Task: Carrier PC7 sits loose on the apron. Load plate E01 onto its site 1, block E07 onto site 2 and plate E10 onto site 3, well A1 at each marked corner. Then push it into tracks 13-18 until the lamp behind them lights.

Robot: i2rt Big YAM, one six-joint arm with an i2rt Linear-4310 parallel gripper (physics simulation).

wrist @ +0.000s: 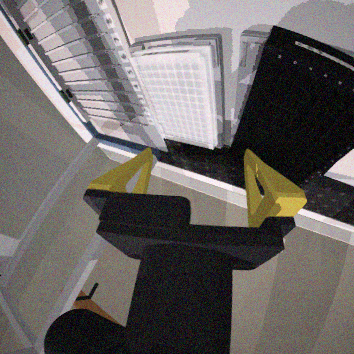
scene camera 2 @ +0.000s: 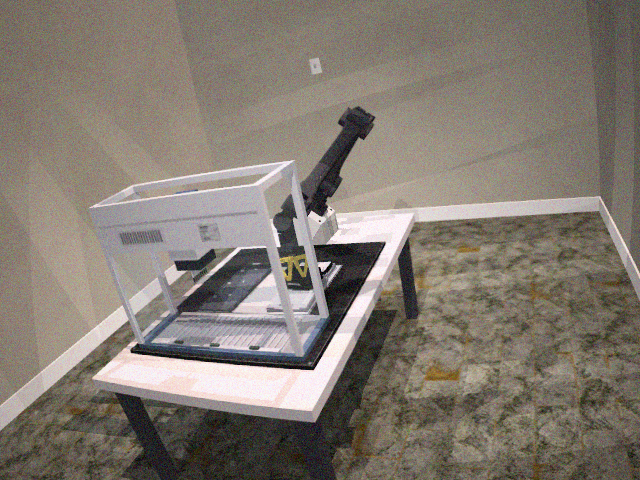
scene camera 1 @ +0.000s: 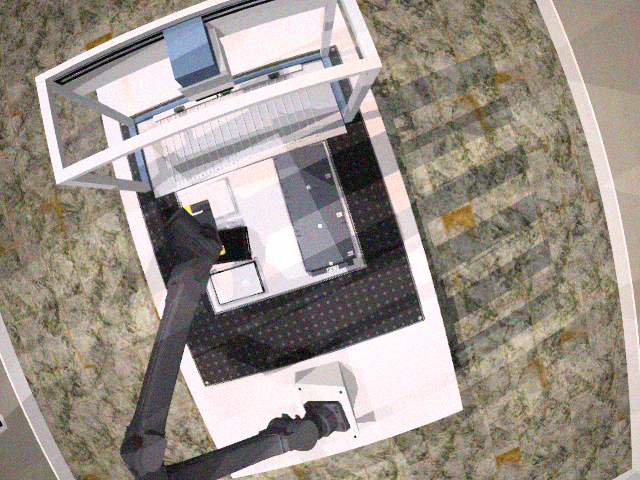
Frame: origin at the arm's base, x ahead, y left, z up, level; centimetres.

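Seen in the pictures: gripper, fingertip midpoint: (wrist: 196, 151) (scene camera 2: 296, 278) (scene camera 1: 201, 221); arm's base, link origin: (scene camera 2: 312, 205) (scene camera 1: 328, 414).
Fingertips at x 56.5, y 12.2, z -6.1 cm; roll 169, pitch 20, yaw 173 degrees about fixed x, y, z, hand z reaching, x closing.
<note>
Pixels of each thing's top centre, then the offset from my fingertips to it. "spot": a spot on its surface instead. Level surfaces: height alone.
- Carrier PC7, top centre: (scene camera 1: 314, 208) (scene camera 2: 235, 282) dx -7.0, dy -27.4, dz -4.0 cm
- white gridded plate, top centre: (wrist: 176, 107) (scene camera 1: 206, 203) dx +4.2, dy -1.7, dz -4.4 cm
- black block, top centre: (wrist: 288, 145) (scene camera 1: 222, 247) (scene camera 2: 298, 271) dx -7.8, dy -2.5, dz -1.0 cm
- dark-rimmed pale plate, top centre: (scene camera 1: 236, 283) (scene camera 2: 312, 266) dx -17.9, dy -1.8, dz -4.4 cm
- blue-topped head, surface spot: (scene camera 1: 191, 51) spot: dx +25.9, dy -16.2, dz +39.0 cm
- black perforated mat, surface height: dz -7.0 cm
Carrier PC7 (scene camera 1: 312, 206) (scene camera 2: 230, 286), long and dark grey, lies on the pale apron (scene camera 1: 276, 248) with its sites showing no labware. On the apron's other side stand a white gridded plate (scene camera 1: 207, 195) (wrist: 180, 95) nearest the tracks, a black block (scene camera 1: 236, 243) (wrist: 300, 105) in the middle, and a dark-rimmed pale plate (scene camera 1: 237, 283) farthest from the tracks. Their labels are not legible. My gripper (scene camera 1: 205, 230) (wrist: 196, 151) is open and empty, its yellow fingers pointing toward the white plate and black block. The arm partly hides both in scene camera 1. The tracks (scene camera 1: 248, 129) (wrist: 95, 75) run under the frame.
A white gantry frame (scene camera 1: 217, 108) (scene camera 2: 178, 219) with posts stands over the tracks. A blue-topped head (scene camera 1: 191, 51) hangs from its rear beam. A black perforated mat (scene camera 1: 310, 320) surrounds the apron. The arm's base (scene camera 1: 323, 374) is at the table's near end.
</note>
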